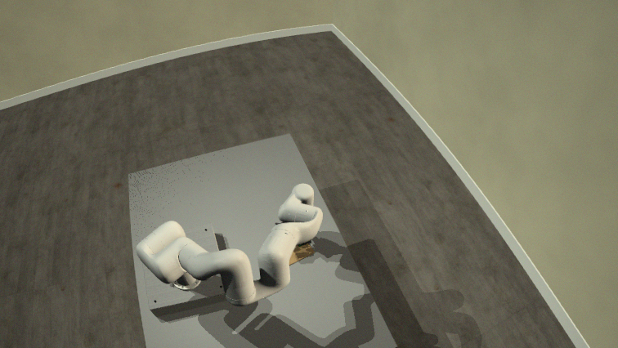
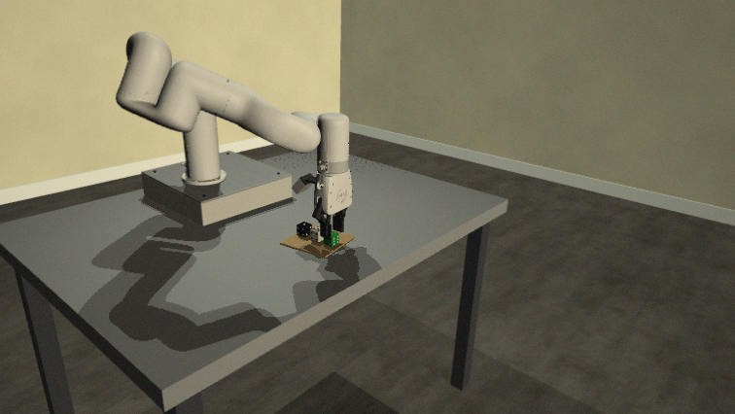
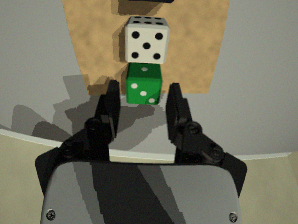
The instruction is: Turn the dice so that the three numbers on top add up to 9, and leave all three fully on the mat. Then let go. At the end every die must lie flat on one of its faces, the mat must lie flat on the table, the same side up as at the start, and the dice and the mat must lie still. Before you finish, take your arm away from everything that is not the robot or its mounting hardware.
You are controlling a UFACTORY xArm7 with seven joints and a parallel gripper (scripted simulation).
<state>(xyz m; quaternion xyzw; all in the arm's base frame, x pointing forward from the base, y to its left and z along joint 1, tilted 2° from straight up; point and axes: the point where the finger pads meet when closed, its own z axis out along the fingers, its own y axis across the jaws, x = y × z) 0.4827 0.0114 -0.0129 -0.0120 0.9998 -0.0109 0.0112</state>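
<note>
Right now the green die is 30 mm below my hand. The rest, counted from my hand: black die 90 mm behind, 30 mm below; then white die 50 mm behind, 30 mm below; then tan mat 50 mm below, 50 mm behind.
</note>
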